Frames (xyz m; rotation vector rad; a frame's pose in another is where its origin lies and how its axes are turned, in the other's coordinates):
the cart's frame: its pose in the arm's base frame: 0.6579 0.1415 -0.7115 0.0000 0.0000 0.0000
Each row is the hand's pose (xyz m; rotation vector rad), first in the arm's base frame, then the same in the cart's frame.
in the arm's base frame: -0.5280 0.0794 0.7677 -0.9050 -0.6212 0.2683
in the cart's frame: -1.1859 -0.0621 1.4792 -0.9050 -0.6212 0.2683
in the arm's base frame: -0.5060 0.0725 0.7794 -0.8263 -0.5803 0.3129
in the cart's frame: -1.1639 -0.0690 1.4909 -0.8263 -0.5803 0.3129
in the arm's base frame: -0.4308 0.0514 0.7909 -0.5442 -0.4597 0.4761
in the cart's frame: -1.0887 -0.0901 1.5024 -0.5442 -0.4597 0.4761
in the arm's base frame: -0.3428 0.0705 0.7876 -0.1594 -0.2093 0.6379
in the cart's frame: -1.0007 -0.0710 1.4991 -0.1594 -0.2093 0.6379
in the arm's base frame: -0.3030 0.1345 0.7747 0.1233 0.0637 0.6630
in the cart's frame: -0.9609 -0.0070 1.4862 0.1233 0.0637 0.6630
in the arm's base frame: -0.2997 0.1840 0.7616 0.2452 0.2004 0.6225
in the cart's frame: -0.9576 0.0425 1.4731 0.2452 0.2004 0.6225
